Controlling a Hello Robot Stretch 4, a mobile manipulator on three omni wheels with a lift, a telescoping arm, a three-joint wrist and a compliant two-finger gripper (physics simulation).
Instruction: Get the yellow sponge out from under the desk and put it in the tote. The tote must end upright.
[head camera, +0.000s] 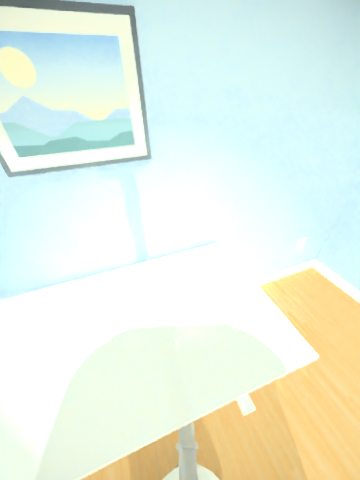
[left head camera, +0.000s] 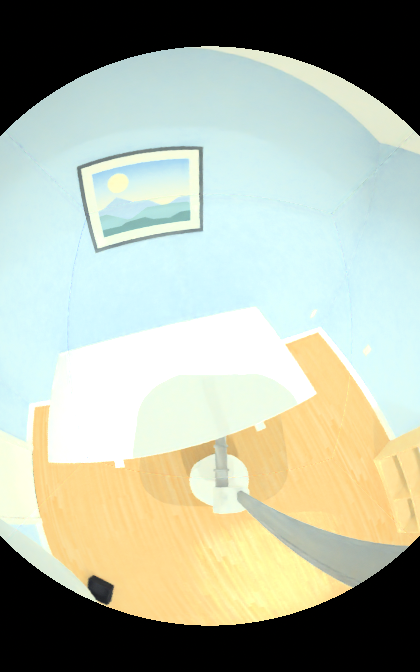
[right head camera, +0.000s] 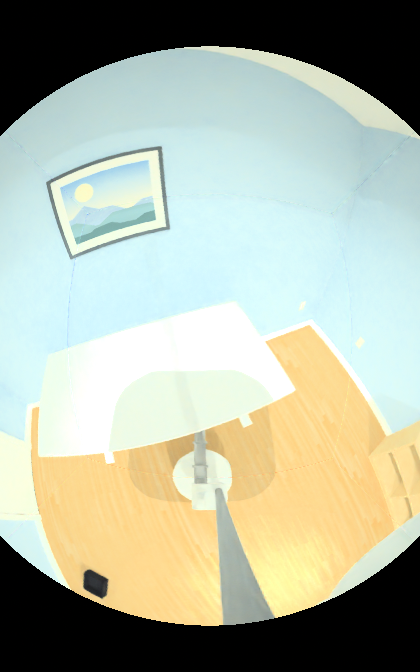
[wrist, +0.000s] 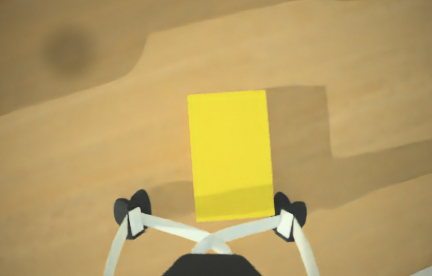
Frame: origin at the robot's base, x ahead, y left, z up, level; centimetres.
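Where they show: gripper, fingertip midpoint: (wrist: 210, 207).
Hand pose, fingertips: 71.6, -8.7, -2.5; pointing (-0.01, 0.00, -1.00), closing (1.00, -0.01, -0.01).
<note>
After its pixels a point has its place, as x, y, z.
The yellow sponge (wrist: 231, 150) {73.2, -3.2, 1.8} lies on the floor in the wrist view, its long side pointing toward the gripper. My gripper (wrist: 210, 207) {71.6, -8.7, -2.5} is open and empty. The sponge's near end shows between the fingertips, nearer the right one, but the height gap is hard to judge. A shadow crosses that near end. The white desk (head camera: 165, 300) {69.6, 7.3, 69.3} (left head camera: 150, 360) {64.8, 39.8, 69.3} (right head camera: 135, 345) hides the sponge and gripper from the head views. My arm (head camera: 187, 450) {21.9, -0.2, 39.5} (left head camera: 221, 457) {15.6, -0.4, 39.5} (right head camera: 200, 452) runs in under the desk's front edge. I cannot make out the tote in any view.
White desk feet (head camera: 246, 405) (left head camera: 260, 426) (right head camera: 245, 420) stick out below the front edge. A small black box (left head camera: 101, 590) (right head camera: 95, 583) stands on the floor at the lower left. A wooden shelf unit (left head camera: 386, 462) {-31.7, -172.3, 5.2} (right head camera: 382, 460) stands at the right. A framed picture hangs above the desk.
</note>
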